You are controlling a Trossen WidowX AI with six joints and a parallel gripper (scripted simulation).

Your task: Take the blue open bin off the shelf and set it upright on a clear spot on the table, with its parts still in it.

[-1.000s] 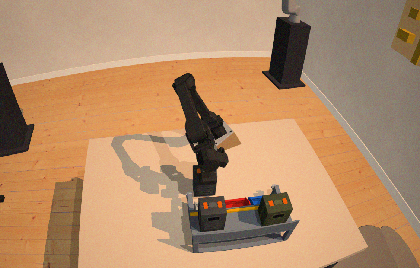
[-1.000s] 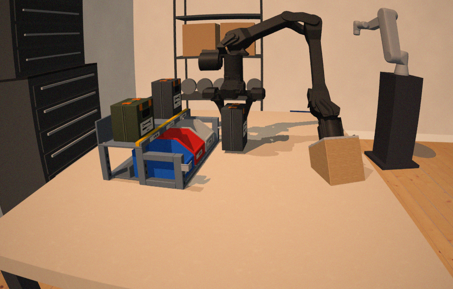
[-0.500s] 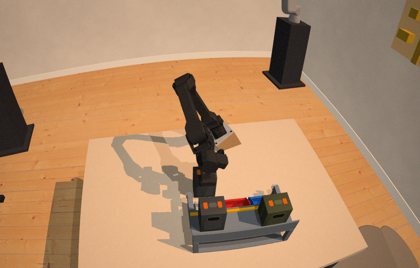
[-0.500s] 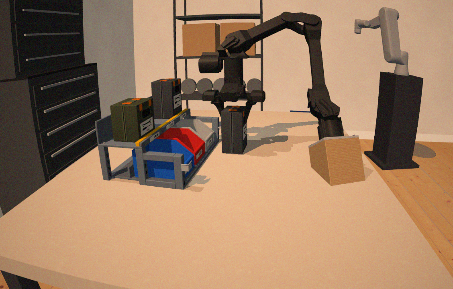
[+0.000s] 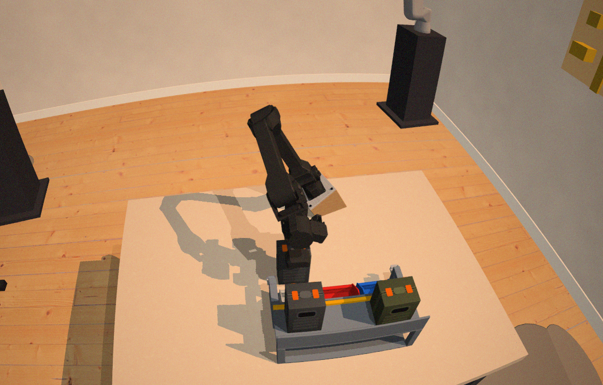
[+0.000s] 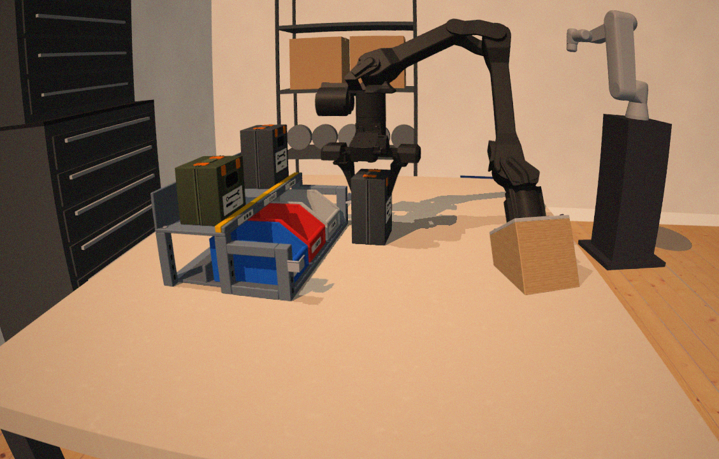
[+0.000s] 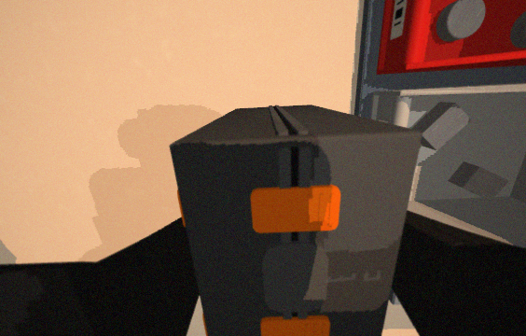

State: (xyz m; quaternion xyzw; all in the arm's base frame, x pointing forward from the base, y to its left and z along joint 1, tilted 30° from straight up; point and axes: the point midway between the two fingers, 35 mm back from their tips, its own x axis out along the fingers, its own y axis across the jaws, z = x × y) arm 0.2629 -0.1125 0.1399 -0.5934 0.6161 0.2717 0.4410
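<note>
My hand is 19 cm to the right of the blue open bin, 19 cm short of it and 8 cm above it. Also, from my hand: red bin: 17 cm ahead, 8 cm to the left, 8 cm below; then yellow rail: 20 cm ahead, 7 cm to the left, 1 cm below; then green case: 27 cm ahead, 17 cm to the left, 3 cm above.
</note>
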